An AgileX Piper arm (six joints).
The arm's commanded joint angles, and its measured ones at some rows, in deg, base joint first. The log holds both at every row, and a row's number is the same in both.
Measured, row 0:
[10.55, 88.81, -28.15, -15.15, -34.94, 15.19]
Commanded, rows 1 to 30:
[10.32, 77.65, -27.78, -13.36, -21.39, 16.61]
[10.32, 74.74, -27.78, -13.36, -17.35, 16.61]
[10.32, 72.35, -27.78, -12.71, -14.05, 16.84]
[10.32, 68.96, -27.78, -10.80, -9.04, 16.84]
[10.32, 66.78, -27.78, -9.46, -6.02, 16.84]
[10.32, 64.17, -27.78, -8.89, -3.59, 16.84]
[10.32, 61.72, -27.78, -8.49, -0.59, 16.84]
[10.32, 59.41, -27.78, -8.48, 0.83, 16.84]
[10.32, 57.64, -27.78, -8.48, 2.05, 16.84]
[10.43, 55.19, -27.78, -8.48, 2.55, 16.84]
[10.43, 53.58, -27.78, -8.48, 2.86, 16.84]
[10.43, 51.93, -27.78, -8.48, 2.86, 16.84]
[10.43, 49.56, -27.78, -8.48, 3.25, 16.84]
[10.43, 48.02, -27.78, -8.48, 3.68, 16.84]
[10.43, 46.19, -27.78, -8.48, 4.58, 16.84]
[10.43, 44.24, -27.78, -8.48, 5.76, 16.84]
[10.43, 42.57, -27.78, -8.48, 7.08, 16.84]
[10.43, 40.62, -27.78, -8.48, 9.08, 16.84]
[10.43, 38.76, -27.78, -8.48, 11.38, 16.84]
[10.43, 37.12, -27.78, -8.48, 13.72, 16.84]
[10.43, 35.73, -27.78, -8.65, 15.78, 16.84]
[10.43, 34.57, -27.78, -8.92, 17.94, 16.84]
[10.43, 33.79, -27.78, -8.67, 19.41, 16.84]
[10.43, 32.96, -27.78, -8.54, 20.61, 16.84]
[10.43, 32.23, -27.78, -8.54, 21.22, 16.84]
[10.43, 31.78, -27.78, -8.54, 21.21, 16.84]
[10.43, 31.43, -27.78, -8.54, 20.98, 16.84]
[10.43, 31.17, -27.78, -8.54, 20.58, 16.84]
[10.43, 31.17, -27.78, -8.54, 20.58, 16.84]
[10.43, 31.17, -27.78, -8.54, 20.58, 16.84]
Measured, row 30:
[10.55, 31.84, -28.06, -8.40, 20.51, 16.75]
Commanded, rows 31 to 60:
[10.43, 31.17, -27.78, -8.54, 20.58, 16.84]
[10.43, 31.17, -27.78, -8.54, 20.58, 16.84]
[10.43, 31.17, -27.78, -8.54, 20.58, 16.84]
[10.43, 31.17, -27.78, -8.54, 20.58, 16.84]
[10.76, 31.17, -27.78, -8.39, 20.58, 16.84]
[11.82, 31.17, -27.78, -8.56, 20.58, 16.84]
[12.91, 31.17, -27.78, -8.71, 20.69, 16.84]
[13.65, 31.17, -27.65, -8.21, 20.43, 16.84]
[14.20, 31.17, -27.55, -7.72, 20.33, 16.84]
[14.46, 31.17, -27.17, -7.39, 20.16, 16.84]
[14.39, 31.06, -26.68, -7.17, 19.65, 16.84]
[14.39, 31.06, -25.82, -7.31, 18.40, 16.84]
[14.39, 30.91, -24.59, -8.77, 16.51, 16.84]
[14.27, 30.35, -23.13, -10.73, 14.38, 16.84]
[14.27, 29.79, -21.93, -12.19, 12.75, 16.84]
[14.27, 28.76, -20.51, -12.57, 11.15, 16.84]
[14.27, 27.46, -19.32, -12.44, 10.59, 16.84]
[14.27, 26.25, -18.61, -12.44, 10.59, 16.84]
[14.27, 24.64, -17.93, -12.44, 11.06, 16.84]
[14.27, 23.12, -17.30, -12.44, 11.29, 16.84]
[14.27, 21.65, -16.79, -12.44, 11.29, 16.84]
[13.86, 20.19, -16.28, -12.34, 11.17, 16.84]
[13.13, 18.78, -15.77, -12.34, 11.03, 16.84]
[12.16, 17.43, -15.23, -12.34, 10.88, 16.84]
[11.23, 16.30, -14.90, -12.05, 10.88, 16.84]
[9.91, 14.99, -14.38, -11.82, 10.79, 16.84]
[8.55, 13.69, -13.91, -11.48, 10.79, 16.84]
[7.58, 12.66, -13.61, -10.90, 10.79, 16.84]
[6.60, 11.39, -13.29, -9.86, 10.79, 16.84]
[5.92, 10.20, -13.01, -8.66, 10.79, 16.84]
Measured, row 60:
[9.18, 14.06, -14.19, -11.40, 11.52, 16.87]
